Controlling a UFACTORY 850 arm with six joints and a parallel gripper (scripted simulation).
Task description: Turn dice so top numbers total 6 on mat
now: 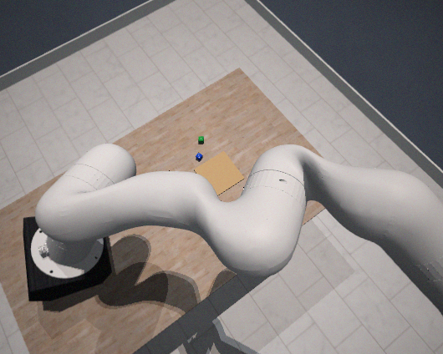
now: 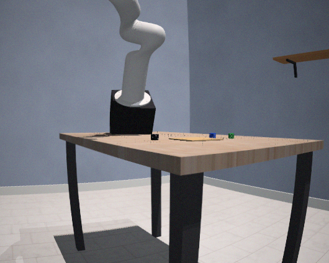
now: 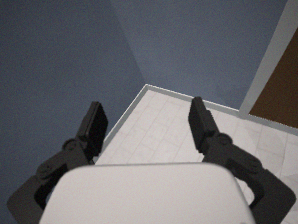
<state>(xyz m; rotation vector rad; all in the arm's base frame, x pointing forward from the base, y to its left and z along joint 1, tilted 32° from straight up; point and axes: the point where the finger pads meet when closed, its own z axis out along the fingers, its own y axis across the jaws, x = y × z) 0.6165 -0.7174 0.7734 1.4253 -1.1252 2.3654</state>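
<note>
The black die is 410 mm behind my hand, 700 mm to the left of it and 460 mm below it. Also, from my hand: blue die (420 mm behind, 940 mm to the left, 460 mm below); tan mat (380 mm behind, 850 mm to the left, 470 mm below); green die (380 mm behind, 1010 mm to the left, 460 mm below).
</note>
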